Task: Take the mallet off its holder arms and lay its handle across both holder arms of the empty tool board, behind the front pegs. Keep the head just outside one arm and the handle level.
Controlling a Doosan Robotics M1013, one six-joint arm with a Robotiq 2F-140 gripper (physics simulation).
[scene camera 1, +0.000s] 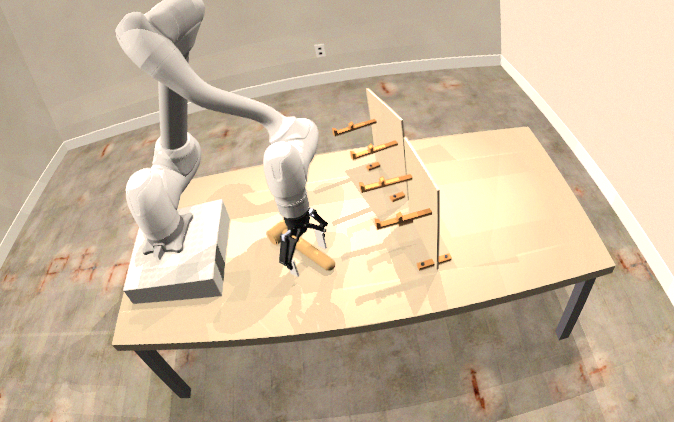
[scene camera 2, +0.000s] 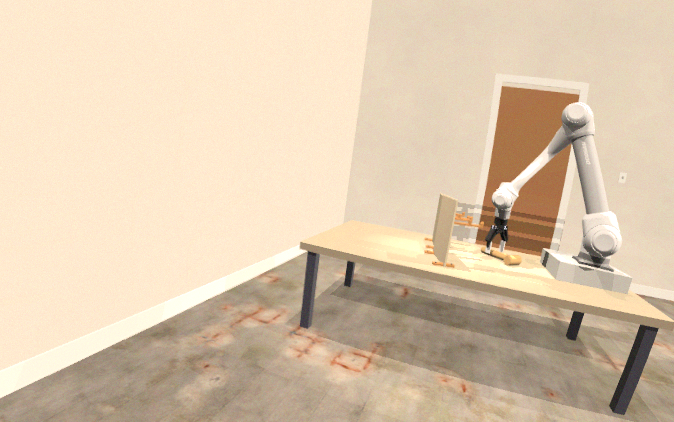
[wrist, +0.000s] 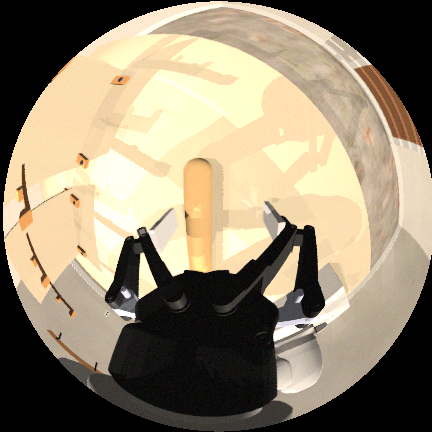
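Pixels of known places: gripper, fingertip midpoint: [scene camera 1: 309,260] [wrist: 217,213]; arm's base, origin of the base link: [scene camera 1: 168,235] [scene camera 2: 591,264] [wrist: 293,336].
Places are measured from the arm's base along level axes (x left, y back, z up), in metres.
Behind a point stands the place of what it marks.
Observation:
The wooden mallet [scene camera 1: 320,256] {x -0.090, y -0.560, z -0.050 m} [scene camera 2: 513,259] {x 0.084, y -0.416, z -0.049 m} [wrist: 199,182] {x -0.103, y -0.571, z -0.051 m} lies flat on the table, its head toward the robot base and its handle pointing toward the boards' side. My gripper [scene camera 1: 309,255] {x -0.088, y -0.521, z -0.068 m} [scene camera 2: 495,249] {x -0.088, y -0.521, z -0.068 m} [wrist: 217,213] {x -0.088, y -0.521, z -0.068 m} is open, pointing down low over the handle, with one finger on each side of it. In the wrist view the gripper body hides the head. Two upright tool boards, a nearer one [scene camera 1: 424,200] {x -0.048, y -0.887, z 0.107 m} and a farther one [scene camera 1: 386,122] {x 0.287, y -0.796, z 0.172 m}, each carry two orange holder arms with pegs. No mallet rests on the nearer board's arms [scene camera 1: 417,215] {x -0.118, y -0.861, z 0.116 m} [scene camera 1: 400,179] {x 0.044, y -0.822, z 0.116 m} or the farther board's arms [scene camera 1: 387,146] {x 0.203, y -0.791, z 0.130 m} [scene camera 1: 366,123] {x 0.355, y -0.724, z 0.132 m}.
The boards stand on the table [scene camera 1: 500,200] {x 0.141, y -1.188, z -0.091 m} [scene camera 2: 370,240] {x 0.246, y -1.208, z -0.090 m}, with small orange feet [scene camera 1: 425,264] {x -0.131, y -0.880, z -0.078 m} [scene camera 1: 397,197] {x 0.187, y -0.808, z -0.079 m} at their bases. The holder arms stick out toward the robot side. The grey base block [scene camera 1: 172,270] {x -0.167, y -0.070, z -0.004 m} [scene camera 2: 585,274] {x 0.141, y -0.057, z -0.032 m} stands behind the mallet's head.

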